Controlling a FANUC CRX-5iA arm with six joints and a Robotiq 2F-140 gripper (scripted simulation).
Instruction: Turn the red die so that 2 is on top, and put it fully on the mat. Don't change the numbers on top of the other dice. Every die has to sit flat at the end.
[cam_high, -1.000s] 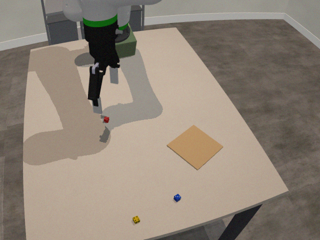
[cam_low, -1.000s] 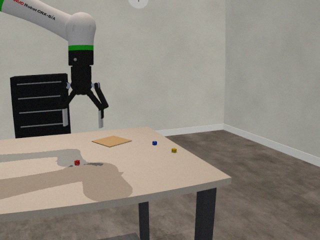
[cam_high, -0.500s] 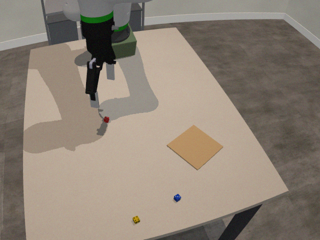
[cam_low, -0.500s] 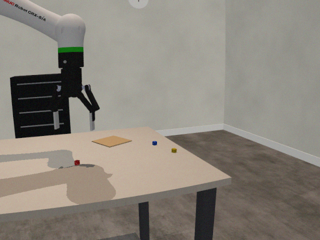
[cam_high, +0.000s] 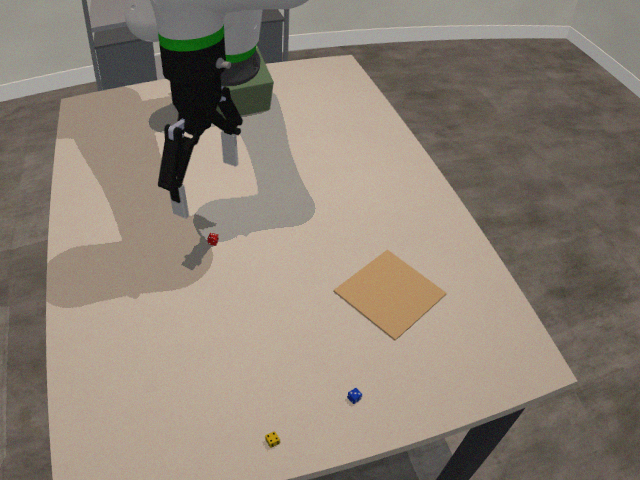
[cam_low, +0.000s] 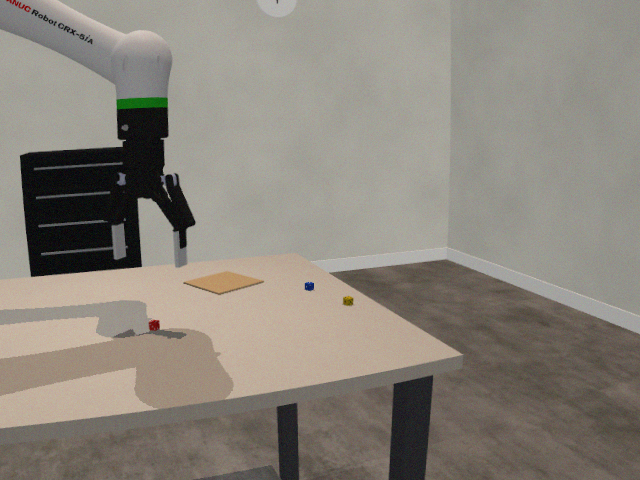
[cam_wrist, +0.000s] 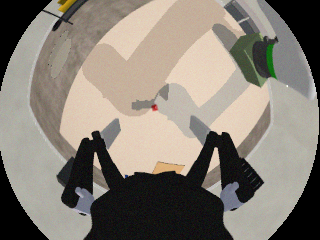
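Now: hand 13 cm above the red die. Round my hand: tan mat (24 cm to the left, 24 cm ahead, 14 cm below); then blue die (39 cm ahead, 13 cm below, 8 cm to the left); then yellow die (40 cm ahead, 13 cm below, 6 cm to the right).
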